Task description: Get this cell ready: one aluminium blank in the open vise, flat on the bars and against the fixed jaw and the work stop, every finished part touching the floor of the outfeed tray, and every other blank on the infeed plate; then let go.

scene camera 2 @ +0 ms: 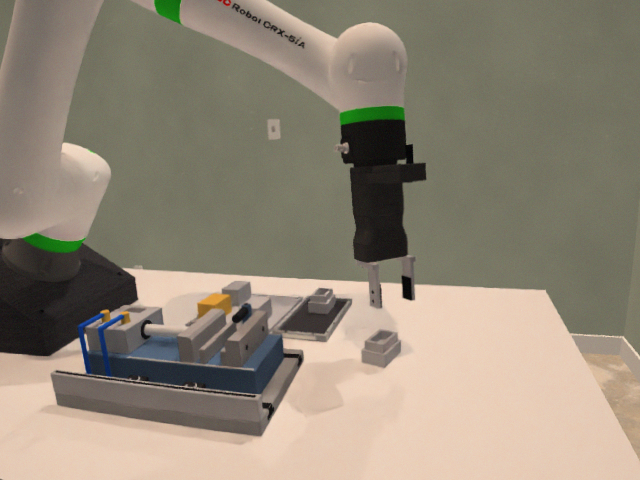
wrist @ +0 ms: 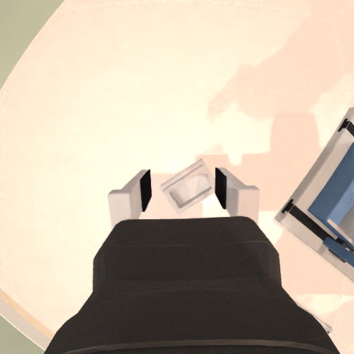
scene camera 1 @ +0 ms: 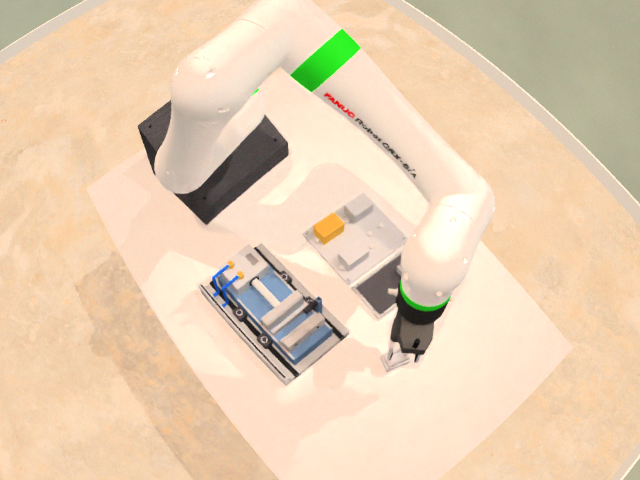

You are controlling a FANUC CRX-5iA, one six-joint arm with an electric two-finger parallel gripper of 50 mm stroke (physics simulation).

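Frame: origin at the arm's base, x back, y right, z up, level; millimetres.
Seen in the pictures: gripper, fingertip midpoint: [scene camera 2: 392, 302] [scene camera 1: 403, 356]; arm's base, origin of the base link: [scene camera 2: 41, 260].
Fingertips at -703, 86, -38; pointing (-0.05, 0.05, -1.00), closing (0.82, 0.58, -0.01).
Pixels of each thing's top centre, then the offset from my fingertips to it, as dx, dy, dz. "spot": a spot on its surface instead.
- finished part, middle of its top: [scene camera 2: 321, 291] +145, -203, -54
- infeed plate, middle of its top: [scene camera 2: 247, 309] [scene camera 1: 356, 236] +296, -176, -87
- vise, middle of its top: [scene camera 2: 178, 319] [scene camera 1: 269, 297] +290, +99, +4
- orange block, middle of its top: [scene camera 2: 214, 299] [scene camera 1: 329, 224] +348, -136, -51
- work stop, surface spot: [scene camera 2: 241, 312] [scene camera 1: 310, 308] spot: +215, +54, +0
A grey finished part with a stepped, hollow top [scene camera 1: 395, 360] [scene camera 2: 381, 348] [wrist: 187, 186] sits on the table, turned at an angle to the fingers. My gripper [scene camera 1: 404, 359] [scene camera 2: 392, 301] [wrist: 182, 181] is open and empty above it. Another finished part [scene camera 2: 321, 301] is in the dark outfeed tray [scene camera 1: 379, 287] [scene camera 2: 305, 325]; its contact with the floor is too small to judge. Two grey blanks [scene camera 1: 354, 255] [scene camera 1: 358, 208] are on the infeed plate [scene camera 1: 385, 242]. The vise [scene camera 1: 253, 302] [scene camera 2: 175, 364] is open, with its fixed jaw [scene camera 1: 305, 332] [scene camera 2: 245, 338] apart from the moving jaw [scene camera 1: 281, 308] [scene camera 2: 201, 335].
An orange block [scene camera 1: 329, 228] [scene camera 2: 214, 305] is on the infeed plate near one corner. The work stop [scene camera 1: 318, 304] [scene camera 2: 241, 312] rises at the vise's side. Blue hoses [scene camera 1: 222, 284] [scene camera 2: 103, 335] stand at the cylinder end. The arm hides part of the outfeed tray in scene camera 1.
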